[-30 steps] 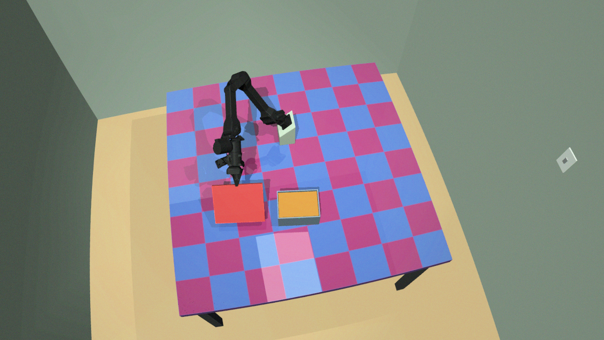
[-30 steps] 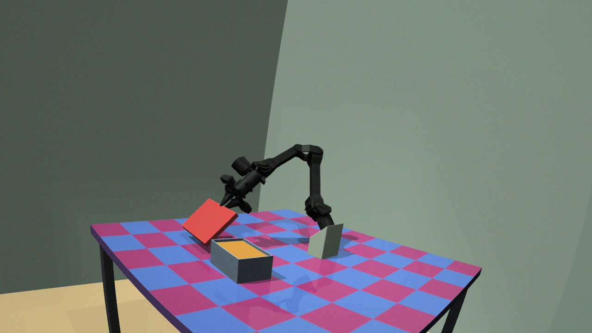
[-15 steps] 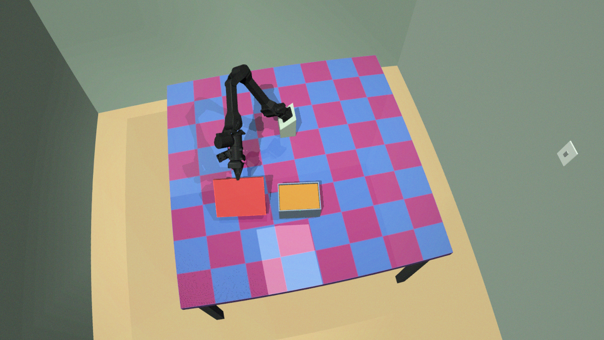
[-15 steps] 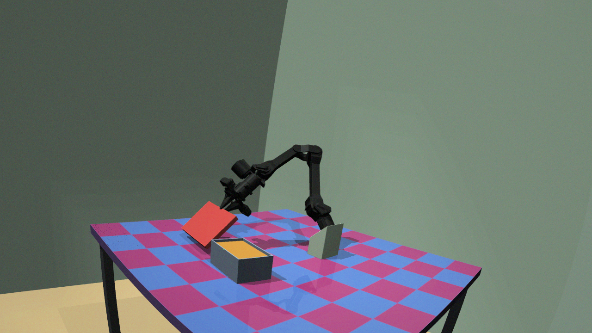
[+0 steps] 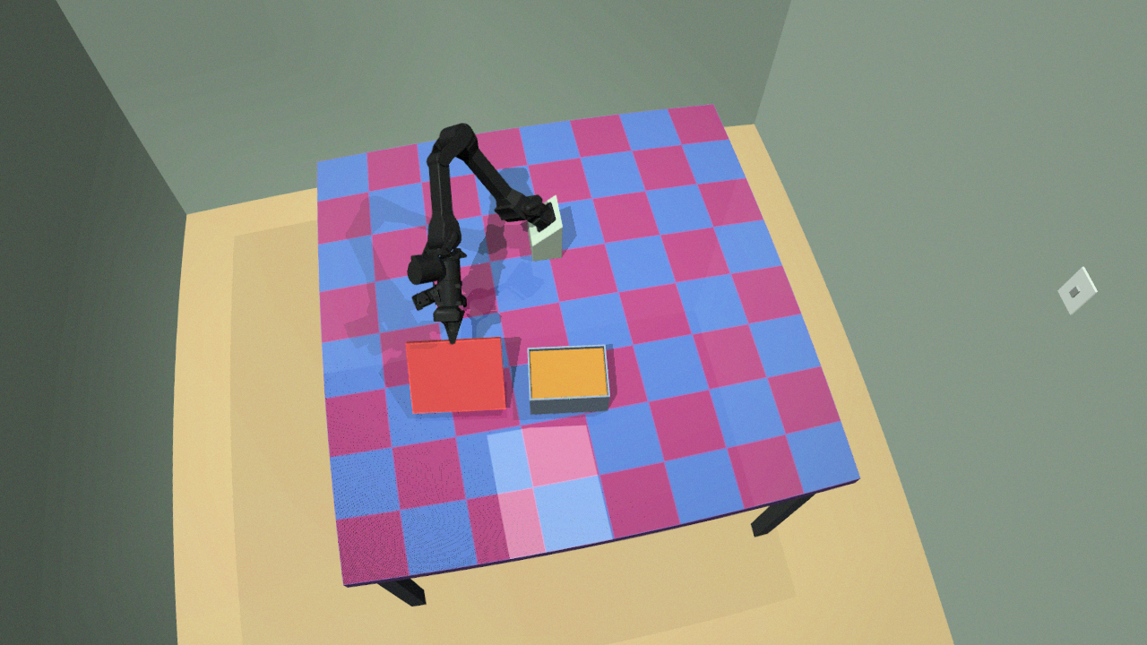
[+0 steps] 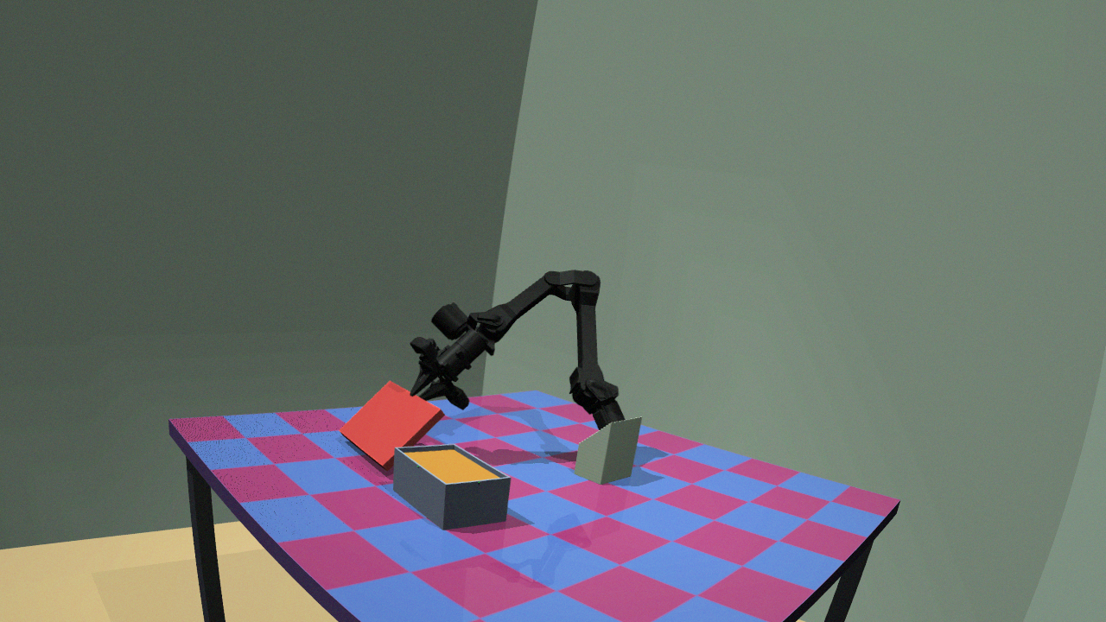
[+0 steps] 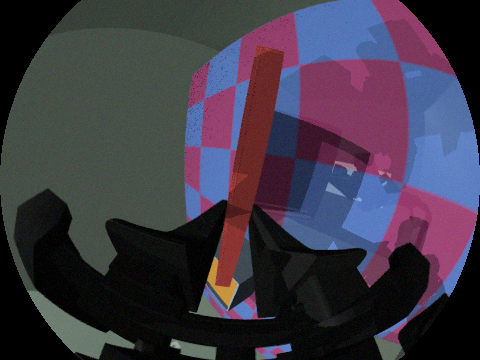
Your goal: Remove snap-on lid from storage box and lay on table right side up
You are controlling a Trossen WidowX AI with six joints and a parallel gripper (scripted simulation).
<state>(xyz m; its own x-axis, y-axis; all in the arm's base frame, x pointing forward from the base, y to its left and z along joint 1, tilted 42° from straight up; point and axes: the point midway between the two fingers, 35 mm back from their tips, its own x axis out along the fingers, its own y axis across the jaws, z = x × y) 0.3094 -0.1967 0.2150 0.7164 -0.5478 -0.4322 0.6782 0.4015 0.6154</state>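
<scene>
Now: gripper tip 60 mm short of the red lid, 50 mm above it and 10 mm to the left of it. From my gripper tip the other things lie so: grey storage box (260 mm to the left, 110 mm ahead, 90 mm below).
</scene>
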